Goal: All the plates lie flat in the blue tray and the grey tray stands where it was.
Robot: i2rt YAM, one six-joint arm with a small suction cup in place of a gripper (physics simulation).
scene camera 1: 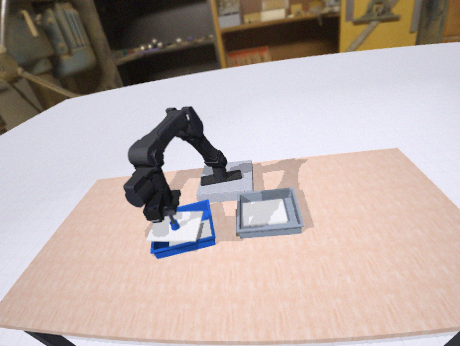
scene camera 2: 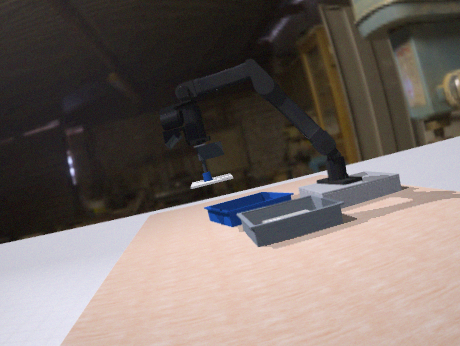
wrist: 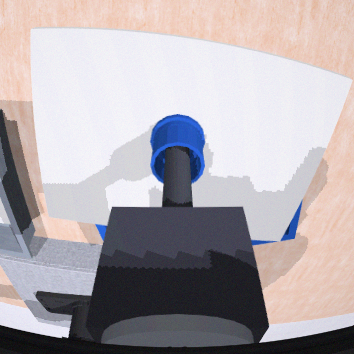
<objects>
A grey tray shows in scene camera 1 [294, 225], in scene camera 2 and in the wrist view. The same spot on the grey tray: [wrist: 24, 229] is [scene camera 2: 302, 205].
</objects>
